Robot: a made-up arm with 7 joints. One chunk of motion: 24 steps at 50 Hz.
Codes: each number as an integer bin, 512 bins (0 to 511) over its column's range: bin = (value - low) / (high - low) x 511, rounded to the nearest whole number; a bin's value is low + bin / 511 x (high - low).
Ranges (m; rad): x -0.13..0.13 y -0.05..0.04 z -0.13..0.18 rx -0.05..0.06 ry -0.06..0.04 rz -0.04..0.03
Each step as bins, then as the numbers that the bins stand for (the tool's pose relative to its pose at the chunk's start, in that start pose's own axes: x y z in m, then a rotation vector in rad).
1 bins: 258 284 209 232 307 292
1 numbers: 0.0013 0.0000 -0.0032 -0.0001 0.0001 0.0000
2 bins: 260 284 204 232 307 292
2 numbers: 0.0023 0.0000 -0.0062 -0.0001 0.0001 0.0000
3 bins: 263 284 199 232 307 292
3 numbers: 0.0038 0.0000 -0.0093 -0.0001 0.0001 0.0000
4 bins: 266 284 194 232 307 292
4 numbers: 0.0053 0.0000 -0.0123 -0.0001 0.0001 0.0000
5 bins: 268 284 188 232 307 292
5 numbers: 0.0064 0.0000 -0.0159 -0.0001 0.0001 0.0000
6 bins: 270 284 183 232 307 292
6 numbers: 0.0074 0.0000 -0.0190 -0.0001 0.0001 0.0000
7 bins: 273 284 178 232 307 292
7 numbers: 0.0089 0.0000 -0.0220 -0.0001 0.0001 0.0000
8 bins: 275 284 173 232 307 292
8 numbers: 0.0099 0.0000 -0.0250 -0.0001 0.0001 0.0000
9 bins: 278 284 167 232 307 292
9 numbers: 0.0114 0.0000 -0.0287 -0.0001 0.0001 0.0000
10 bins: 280 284 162 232 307 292
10 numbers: 0.0125 0.0000 -0.0317 -0.0001 0.0001 0.0000
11 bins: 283 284 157 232 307 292
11 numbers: 0.0140 0.0000 -0.0348 -0.0001 0.0001 0.0000
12 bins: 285 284 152 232 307 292
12 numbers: 0.0150 0.0000 -0.0378 -0.0001 0.0001 0.0000
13 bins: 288 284 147 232 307 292
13 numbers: 0.0165 0.0000 -0.0408 -0.0001 0.0001 0.0000
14 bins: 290 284 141 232 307 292
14 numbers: 0.0176 0.0000 -0.0445 -0.0001 0.0001 0.0000
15 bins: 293 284 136 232 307 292
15 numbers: 0.0191 0.0000 -0.0475 -0.0001 0.0001 0.0000
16 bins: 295 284 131 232 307 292
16 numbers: 0.0201 0.0000 -0.0505 -0.0001 0.0001 0.0000
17 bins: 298 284 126 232 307 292
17 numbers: 0.0216 0.0000 -0.0536 -0.0001 0.0001 0.0000
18 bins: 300 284 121 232 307 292
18 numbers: 0.0226 0.0000 -0.0566 -0.0001 0.0001 0.0000
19 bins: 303 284 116 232 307 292
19 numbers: 0.0242 0.0000 -0.0596 -0.0001 0.0001 0.0000
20 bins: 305 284 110 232 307 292
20 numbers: 0.0252 0.0000 -0.0633 -0.0001 0.0001 0.0000
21 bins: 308 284 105 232 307 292
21 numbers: 0.0267 0.0000 -0.0663 -0.0001 0.0001 0.0000
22 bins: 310 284 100 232 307 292
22 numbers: 0.0277 0.0000 -0.0693 -0.0001 0.0001 0.0000
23 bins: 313 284 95 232 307 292
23 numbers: 0.0293 0.0000 -0.0724 -0.0001 0.0001 0.0000
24 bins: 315 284 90 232 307 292
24 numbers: 0.0303 0.0000 -0.0754 -0.0001 0.0001 0.0000
